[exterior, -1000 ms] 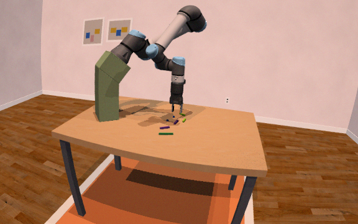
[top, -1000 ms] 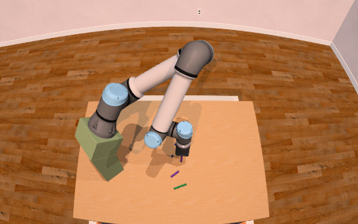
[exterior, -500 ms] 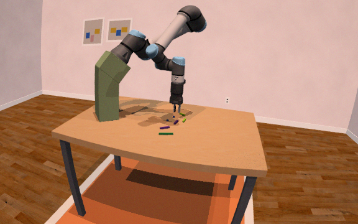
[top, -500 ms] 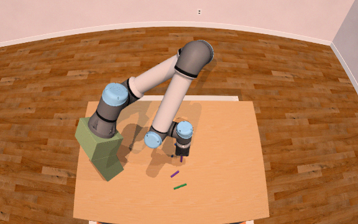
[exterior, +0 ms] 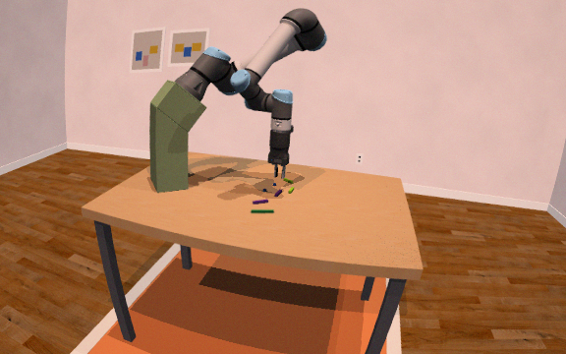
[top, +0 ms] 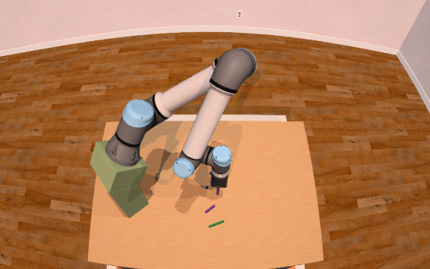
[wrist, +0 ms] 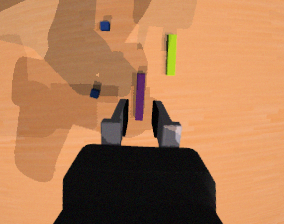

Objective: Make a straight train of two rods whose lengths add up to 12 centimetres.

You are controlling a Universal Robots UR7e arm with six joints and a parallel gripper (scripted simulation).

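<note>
The small blue rod is 80 mm below my hand, 60 mm behind it and 10 mm to the left of it. From my hand the other things lie so: green rod 200 mm to the right, 80 mm below, 20 mm behind.
</note>
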